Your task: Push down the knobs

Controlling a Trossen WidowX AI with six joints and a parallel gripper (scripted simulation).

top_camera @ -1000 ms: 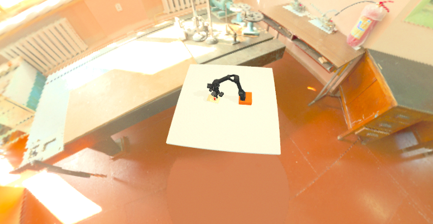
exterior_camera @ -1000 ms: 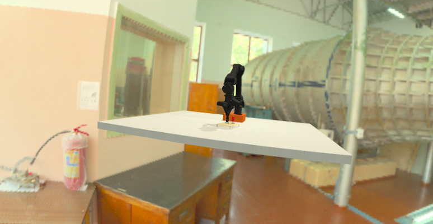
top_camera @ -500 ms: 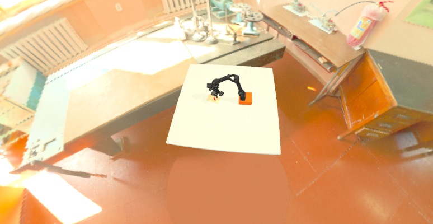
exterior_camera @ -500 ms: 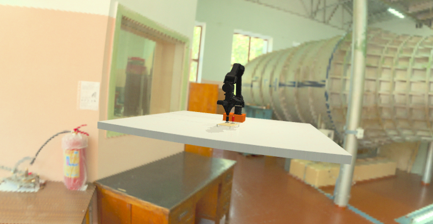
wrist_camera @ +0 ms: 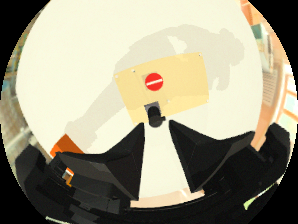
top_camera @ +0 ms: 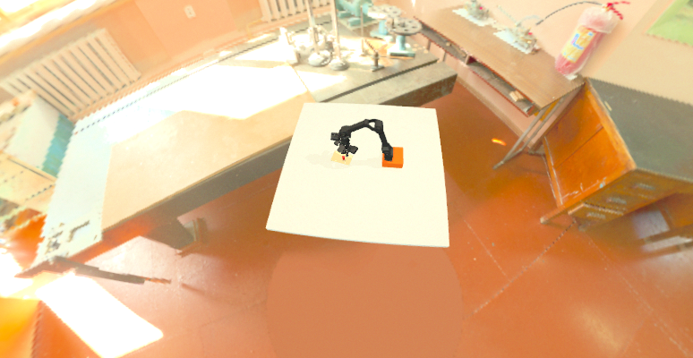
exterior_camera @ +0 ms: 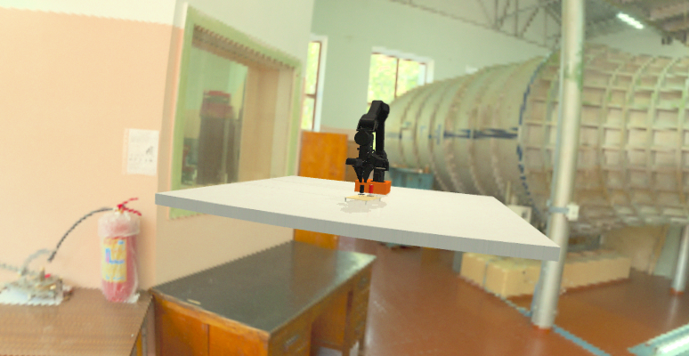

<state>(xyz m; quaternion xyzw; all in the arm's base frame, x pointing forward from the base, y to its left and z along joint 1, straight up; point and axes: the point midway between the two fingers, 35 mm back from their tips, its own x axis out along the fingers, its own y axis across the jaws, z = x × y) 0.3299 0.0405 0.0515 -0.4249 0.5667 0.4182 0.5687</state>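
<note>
My gripper tip is 1 cm short of the red knob, 4 cm to the right of it and 2 cm above it. Round my gripper tip: black knob (2 cm below).
</note>
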